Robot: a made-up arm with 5 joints.
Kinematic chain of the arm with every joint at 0, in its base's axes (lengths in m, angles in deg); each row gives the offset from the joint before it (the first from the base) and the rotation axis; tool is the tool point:
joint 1: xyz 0 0 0.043 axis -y
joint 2: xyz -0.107 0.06 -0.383 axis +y
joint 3: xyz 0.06 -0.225 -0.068 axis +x
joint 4: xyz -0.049 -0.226 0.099 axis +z
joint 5: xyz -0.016 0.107 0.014 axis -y
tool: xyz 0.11 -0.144 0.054
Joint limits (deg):
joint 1: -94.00..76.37
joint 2: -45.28..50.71
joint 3: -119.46..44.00
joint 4: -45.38..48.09
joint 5: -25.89..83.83
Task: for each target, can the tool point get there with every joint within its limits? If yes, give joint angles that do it. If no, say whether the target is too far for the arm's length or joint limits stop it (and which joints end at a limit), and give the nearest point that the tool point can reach.
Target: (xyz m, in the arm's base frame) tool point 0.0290 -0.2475 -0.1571
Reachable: yes | joints -14.25 35.31 -33.74 25.61 51.06
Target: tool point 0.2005 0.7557 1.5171
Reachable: no: too far | nearest point -0.2132 0.0371 0.3503 | short by 1.431 m
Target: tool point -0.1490 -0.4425 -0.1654
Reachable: yes | joints -28.76 29.44 3.71 -1.44 59.42
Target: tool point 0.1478 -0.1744 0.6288
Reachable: no: joint limits stop it (at a limit: joint 1, joint 4, joint 5) | nearest point -0.1448 -0.1696 0.3754 | short by 0.387 m
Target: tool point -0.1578 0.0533 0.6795
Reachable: no: joint limits stop it (at a limit: joint 1, joint 2, joint 5) | nearest point -0.2014 -0.0361 0.3796 | short by 0.316 m
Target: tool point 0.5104 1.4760 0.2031
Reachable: no: too far | nearest point 0.3142 0.1781 -0.0832 | short by 1.343 m
